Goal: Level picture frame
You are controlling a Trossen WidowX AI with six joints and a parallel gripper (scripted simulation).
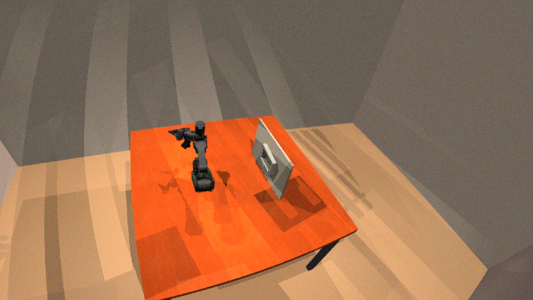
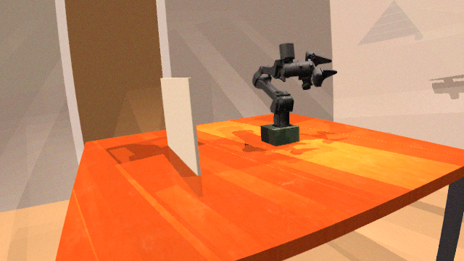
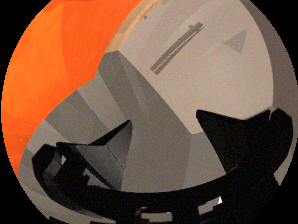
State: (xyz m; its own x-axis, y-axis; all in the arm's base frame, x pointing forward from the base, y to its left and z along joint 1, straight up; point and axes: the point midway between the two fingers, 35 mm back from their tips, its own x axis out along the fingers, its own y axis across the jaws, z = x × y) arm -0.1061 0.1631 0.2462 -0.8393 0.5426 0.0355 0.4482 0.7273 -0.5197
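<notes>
Now: gripper tip 560 mm short of the picture frame, 260 mm to the left of it and 150 mm above it. From my gripper tip the other things lie so: wall panel 570 mm ahead, 250 mm to the right, 160 mm below.
</notes>
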